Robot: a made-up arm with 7 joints. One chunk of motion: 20 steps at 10 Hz.
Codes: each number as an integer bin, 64 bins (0 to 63) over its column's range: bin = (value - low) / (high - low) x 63, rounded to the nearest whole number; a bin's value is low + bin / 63 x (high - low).
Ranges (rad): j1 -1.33..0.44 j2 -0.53..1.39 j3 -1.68..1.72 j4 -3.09..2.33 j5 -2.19..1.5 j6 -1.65..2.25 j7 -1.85..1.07
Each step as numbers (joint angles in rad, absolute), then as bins.
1 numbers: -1.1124 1.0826 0.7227 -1.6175 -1.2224 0.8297 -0.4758
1 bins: 8 53 45 17 17 40 30
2 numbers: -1.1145 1.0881 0.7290 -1.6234 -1.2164 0.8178 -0.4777
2 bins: 8 53 45 17 17 40 30
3 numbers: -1.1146 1.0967 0.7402 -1.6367 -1.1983 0.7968 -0.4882
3 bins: 8 53 45 17 17 40 29
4 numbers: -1.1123 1.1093 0.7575 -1.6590 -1.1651 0.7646 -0.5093
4 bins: 8 54 45 17 17 39 29
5 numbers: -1.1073 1.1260 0.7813 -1.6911 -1.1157 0.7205 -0.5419
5 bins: 8 54 46 16 18 38 28
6 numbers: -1.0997 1.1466 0.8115 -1.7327 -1.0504 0.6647 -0.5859
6 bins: 8 55 46 16 19 37 27
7 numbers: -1.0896 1.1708 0.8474 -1.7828 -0.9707 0.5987 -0.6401
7 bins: 9 56 47 15 21 36 26
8 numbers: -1.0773 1.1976 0.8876 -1.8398 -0.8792 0.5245 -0.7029
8 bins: 9 57 48 15 22 35 25
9 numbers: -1.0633 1.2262 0.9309 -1.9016 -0.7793 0.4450 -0.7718
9 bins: 9 58 48 14 24 34 23
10 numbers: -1.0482 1.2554 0.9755 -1.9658 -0.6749 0.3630 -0.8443
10 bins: 10 59 49 13 26 33 22
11 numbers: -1.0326 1.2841 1.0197 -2.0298 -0.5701 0.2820 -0.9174
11 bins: 11 60 50 12 28 31 20
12 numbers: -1.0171 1.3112 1.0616 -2.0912 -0.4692 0.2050 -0.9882
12 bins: 11 60 51 12 29 30 19
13 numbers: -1.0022 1.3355 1.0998 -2.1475 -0.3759 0.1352 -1.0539
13 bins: 12 61 52 11 31 29 17
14 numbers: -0.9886 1.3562 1.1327 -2.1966 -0.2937 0.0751 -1.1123
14 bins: 12 62 52 10 32 28 16
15 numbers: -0.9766 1.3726 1.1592 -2.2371 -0.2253 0.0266 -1.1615
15 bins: 13 62 53 10 34 27 15
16 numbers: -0.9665 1.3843 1.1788 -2.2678 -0.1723 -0.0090 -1.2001
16 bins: 13 63 53 10 34 27 14
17 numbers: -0.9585 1.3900 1.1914 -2.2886 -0.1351 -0.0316 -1.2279
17 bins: 13 63 53 9 35 26 13
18 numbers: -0.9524 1.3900 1.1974 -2.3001 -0.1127 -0.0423 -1.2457
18 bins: 13 63 53 9 35 26 13
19 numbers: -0.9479 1.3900 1.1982 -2.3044 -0.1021 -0.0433 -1.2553
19 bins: 14 63 53 9 36 26 13
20 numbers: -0.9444 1.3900 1.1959 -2.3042 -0.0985 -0.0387 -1.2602
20 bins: 14 63 53 9 36 26 13
